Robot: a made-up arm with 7 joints.
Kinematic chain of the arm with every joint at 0, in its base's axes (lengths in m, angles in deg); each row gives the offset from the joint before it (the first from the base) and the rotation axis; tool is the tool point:
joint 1: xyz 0 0 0.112 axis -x
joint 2: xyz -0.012 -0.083 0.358 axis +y
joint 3: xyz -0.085 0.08 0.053 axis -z
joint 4: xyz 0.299 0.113 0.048 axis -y
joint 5: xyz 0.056 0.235 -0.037 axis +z
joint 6: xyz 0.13 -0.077 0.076 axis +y
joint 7: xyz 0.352 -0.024 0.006 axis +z
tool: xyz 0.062 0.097 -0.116
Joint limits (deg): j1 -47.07..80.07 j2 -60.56..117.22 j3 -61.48..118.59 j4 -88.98..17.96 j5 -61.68..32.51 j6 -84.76..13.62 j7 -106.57..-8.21
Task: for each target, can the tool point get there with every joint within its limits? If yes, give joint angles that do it. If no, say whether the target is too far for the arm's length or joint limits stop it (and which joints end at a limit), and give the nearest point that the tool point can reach.
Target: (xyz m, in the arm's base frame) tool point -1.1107 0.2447 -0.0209
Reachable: no: joint limits stop it (at a limit: joint 2) | nearest point -0.7536 0.2001 0.0033 | short by 0.361 m
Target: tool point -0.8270 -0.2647 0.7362
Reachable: no: joint limits stop it (at a limit: joint 2, joint 3, joint 4) | nearest point -0.6923 -0.2625 0.7310 | short by 0.135 m
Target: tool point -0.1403 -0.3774 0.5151
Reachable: yes | joints 42.42 98.35 40.15 -67.64 -50.14 -42.83 -69.36
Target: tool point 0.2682 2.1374 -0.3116
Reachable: no: too far | nearest point 0.1426 1.3404 -0.1107 | short by 0.831 m
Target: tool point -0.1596 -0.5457 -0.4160
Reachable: yes | joints -29.24 69.65 86.12 -48.19 19.18 -16.36 -28.59
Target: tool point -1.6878 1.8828 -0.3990
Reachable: no: too far | nearest point -0.5942 1.0218 -0.1653 | short by 1.411 m
